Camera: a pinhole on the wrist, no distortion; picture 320 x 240 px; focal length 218.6 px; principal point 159.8 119.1 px. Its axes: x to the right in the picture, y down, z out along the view. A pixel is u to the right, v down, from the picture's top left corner.
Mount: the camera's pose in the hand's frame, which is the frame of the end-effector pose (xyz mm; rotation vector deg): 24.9 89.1 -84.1 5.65 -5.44 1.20
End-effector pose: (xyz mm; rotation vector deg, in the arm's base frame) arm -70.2 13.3 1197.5 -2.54 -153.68 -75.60
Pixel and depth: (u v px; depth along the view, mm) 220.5 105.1 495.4
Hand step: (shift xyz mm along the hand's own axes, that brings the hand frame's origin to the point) 116.2 10.6 416.7
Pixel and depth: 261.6 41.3 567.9
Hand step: 240.1 -164.1 484.1
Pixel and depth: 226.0 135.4 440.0
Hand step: 115.5 80.2 367.7
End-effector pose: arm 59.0 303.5 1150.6 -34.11 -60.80 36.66
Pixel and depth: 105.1 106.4 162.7
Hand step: -30.6 62.9 72.3
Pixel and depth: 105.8 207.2 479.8
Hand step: -142.9 231.9 398.7
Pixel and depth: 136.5 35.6 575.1
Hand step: -84.3 -187.6 458.4
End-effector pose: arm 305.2 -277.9 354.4 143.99 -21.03 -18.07
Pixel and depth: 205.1 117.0 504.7
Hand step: 81.9 35.9 425.4
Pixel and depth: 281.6 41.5 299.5
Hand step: 165.7 -43.7 218.2
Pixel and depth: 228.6 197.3 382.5
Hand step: 105.4 189.2 319.7
